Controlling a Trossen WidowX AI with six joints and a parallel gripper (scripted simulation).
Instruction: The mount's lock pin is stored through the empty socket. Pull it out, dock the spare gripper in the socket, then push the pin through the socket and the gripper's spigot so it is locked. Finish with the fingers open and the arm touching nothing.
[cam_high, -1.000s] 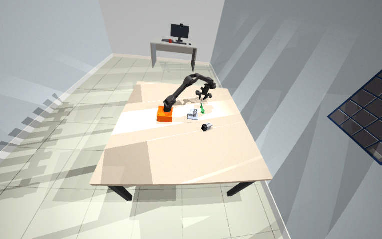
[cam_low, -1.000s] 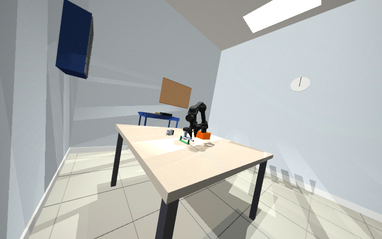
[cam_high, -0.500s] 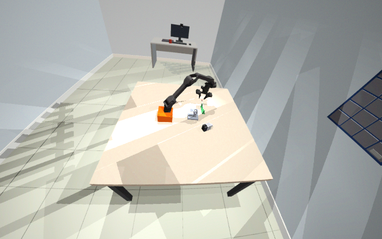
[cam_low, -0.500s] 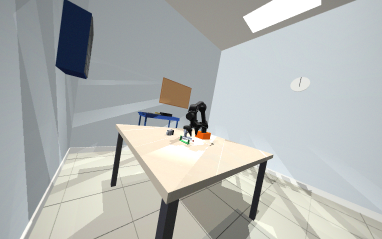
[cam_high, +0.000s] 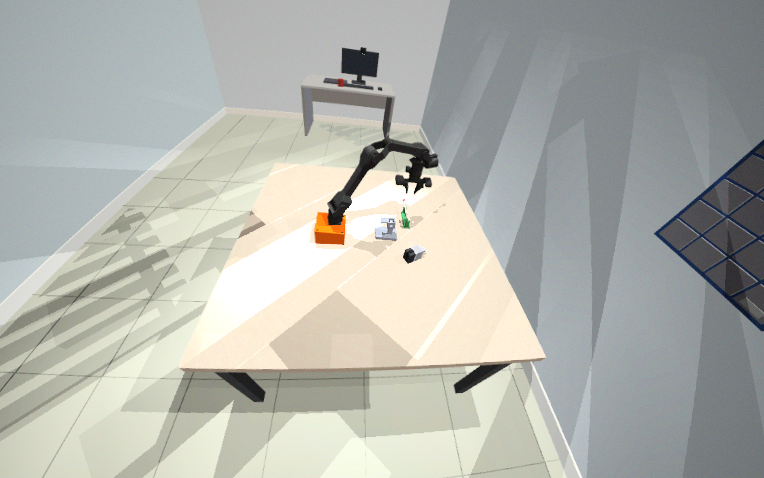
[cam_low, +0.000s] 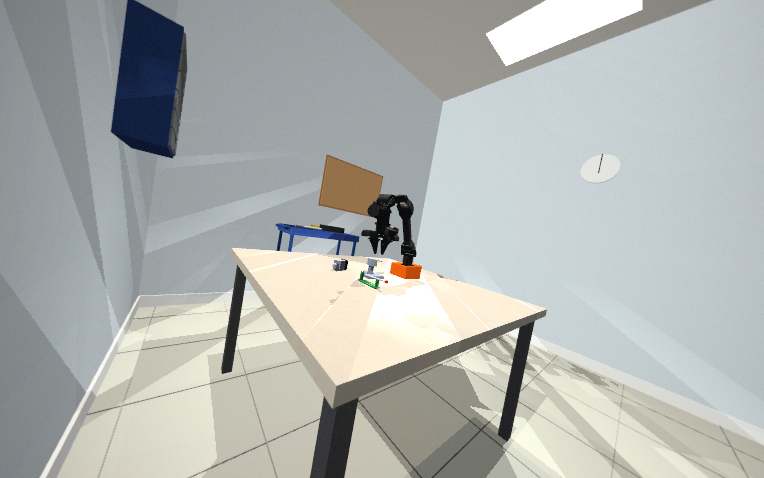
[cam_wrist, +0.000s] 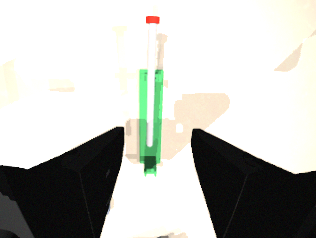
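Right now my gripper tip is 130 mm above the green rest, 40 mm to the left of it and 10 mm past it. Round my gripper tip: mount: 150 mm to the right, 140 mm behind, 100 mm below; then spare gripper: 310 mm to the right, 120 mm below, 40 mm behind.
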